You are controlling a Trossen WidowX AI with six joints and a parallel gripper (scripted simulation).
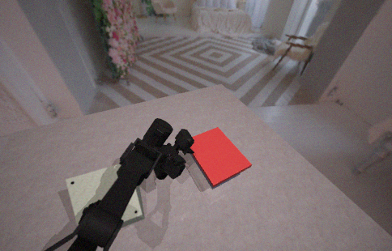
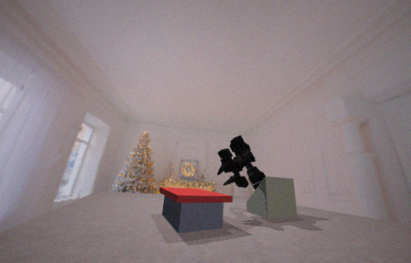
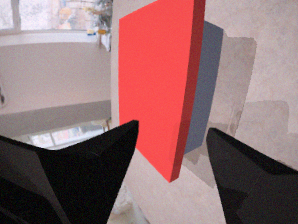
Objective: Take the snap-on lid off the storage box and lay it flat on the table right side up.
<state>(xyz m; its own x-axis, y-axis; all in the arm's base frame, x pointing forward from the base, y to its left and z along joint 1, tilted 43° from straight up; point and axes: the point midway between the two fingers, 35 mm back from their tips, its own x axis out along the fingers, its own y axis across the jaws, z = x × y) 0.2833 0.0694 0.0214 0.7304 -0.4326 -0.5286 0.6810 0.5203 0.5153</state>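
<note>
Now: the red lid 130 mm ahead of my gripper tip, 50 mm below it and 10 mm to the left of it. The rest, counted from my gripper tip: blue storage box: 130 mm ahead, 90 mm below, 10 mm to the left.
</note>
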